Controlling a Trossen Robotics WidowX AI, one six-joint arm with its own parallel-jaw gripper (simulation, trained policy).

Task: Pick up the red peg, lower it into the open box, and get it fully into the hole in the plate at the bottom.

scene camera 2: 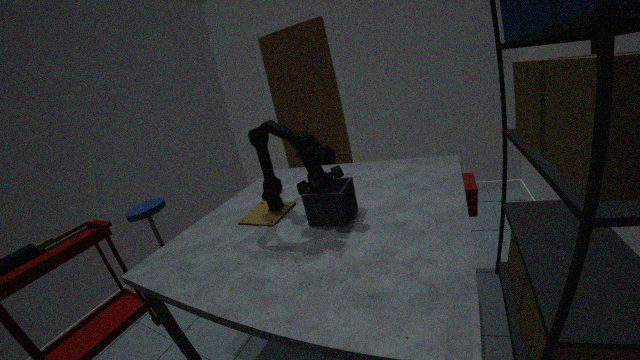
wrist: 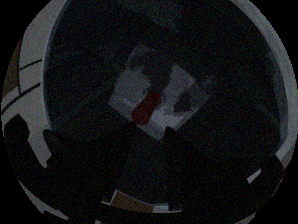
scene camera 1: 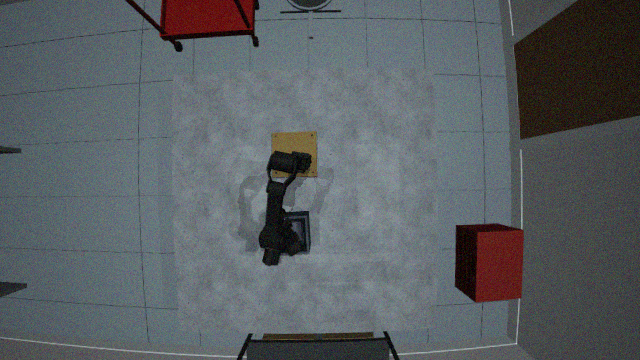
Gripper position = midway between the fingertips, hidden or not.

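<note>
Scene camera 2 gives me my gripper (scene camera 2: 328, 196) along with a dark box (scene camera 2: 337, 208). In the wrist view I can see the box (wrist: 86, 55) too, and there's my gripper (wrist: 150, 127) as well.
</note>
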